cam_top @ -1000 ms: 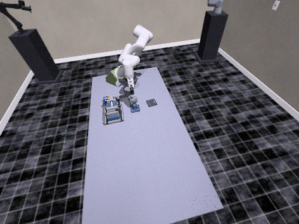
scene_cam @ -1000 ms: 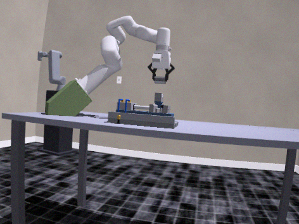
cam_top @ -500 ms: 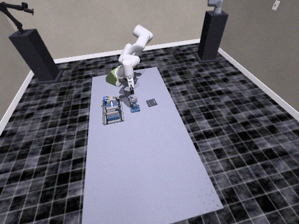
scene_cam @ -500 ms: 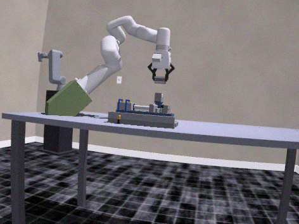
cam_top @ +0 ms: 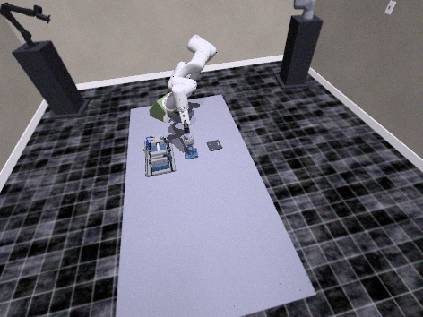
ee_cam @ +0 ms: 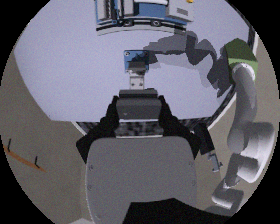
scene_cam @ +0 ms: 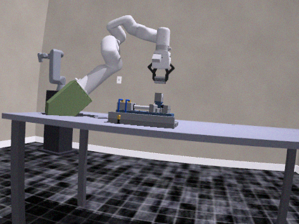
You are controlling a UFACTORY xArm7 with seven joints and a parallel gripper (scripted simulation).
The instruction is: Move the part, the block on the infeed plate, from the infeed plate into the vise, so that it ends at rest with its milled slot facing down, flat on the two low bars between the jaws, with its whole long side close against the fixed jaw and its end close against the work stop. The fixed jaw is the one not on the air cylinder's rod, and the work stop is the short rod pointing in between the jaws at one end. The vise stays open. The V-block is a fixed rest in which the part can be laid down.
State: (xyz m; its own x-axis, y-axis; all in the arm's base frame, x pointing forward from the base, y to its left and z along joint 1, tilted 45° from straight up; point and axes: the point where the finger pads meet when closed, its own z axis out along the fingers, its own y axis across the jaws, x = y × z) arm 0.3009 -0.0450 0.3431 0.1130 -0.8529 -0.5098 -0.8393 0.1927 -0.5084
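Right now the part is 1 cm to the right of my hand and 1 cm below it. The rest, counted from my hand: air cylinder 8 cm behind, 23 cm to the right, 17 cm below; then blue vise bed 1 cm ahead, 21 cm to the right, 21 cm below.
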